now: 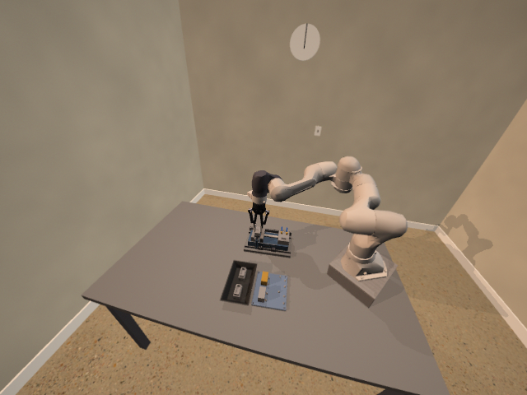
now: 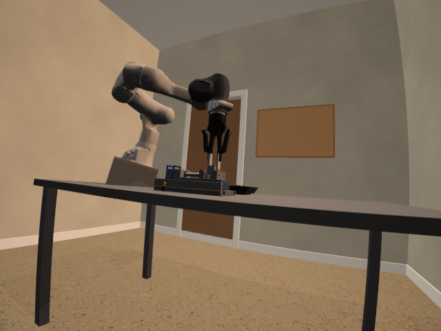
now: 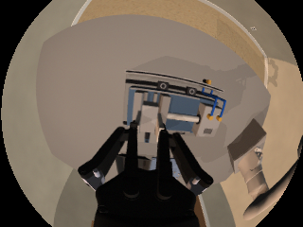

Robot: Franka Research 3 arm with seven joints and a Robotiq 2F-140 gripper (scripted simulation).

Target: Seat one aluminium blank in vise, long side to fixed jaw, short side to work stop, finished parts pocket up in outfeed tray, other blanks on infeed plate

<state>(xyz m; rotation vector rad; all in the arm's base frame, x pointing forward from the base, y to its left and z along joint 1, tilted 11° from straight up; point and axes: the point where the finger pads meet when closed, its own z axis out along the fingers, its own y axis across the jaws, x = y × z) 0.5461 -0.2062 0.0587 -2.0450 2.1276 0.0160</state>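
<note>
Right now the vise is 10 cm below my hand and 7 cm behind it. The rest, counted from my hand: brass blank 28 cm to the left, 11 cm below, 8 cm behind.
</note>
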